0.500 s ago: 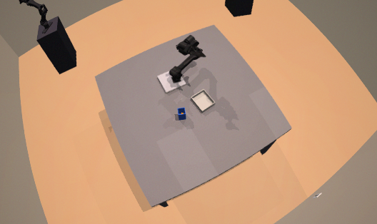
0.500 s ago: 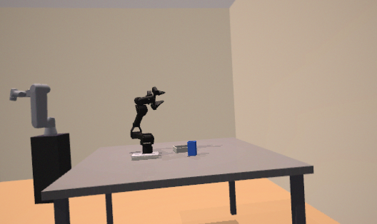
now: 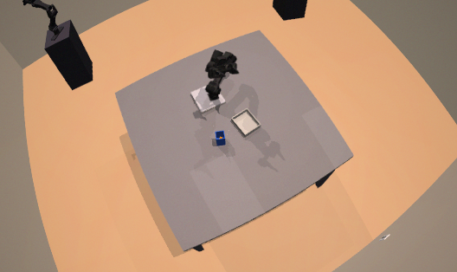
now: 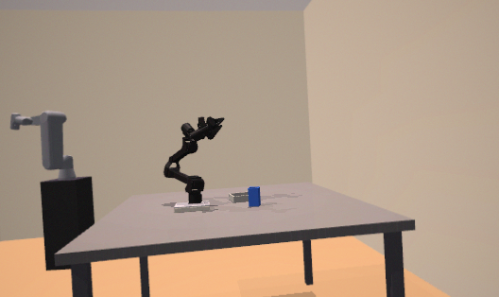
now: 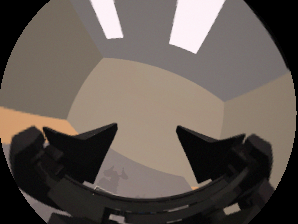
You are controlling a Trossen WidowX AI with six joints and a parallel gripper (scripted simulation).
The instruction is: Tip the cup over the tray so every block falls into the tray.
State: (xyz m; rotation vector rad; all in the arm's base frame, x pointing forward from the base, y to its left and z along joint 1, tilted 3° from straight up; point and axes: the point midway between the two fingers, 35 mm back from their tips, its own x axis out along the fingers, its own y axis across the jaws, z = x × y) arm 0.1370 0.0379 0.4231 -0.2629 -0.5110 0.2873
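Now: gripper tip 15 cm short of the orange block, 13 cm to the left of it and 41 cm above it. Round my gripper tip: blue cup 15 cm ahead, 14 cm to the right, 43 cm below.
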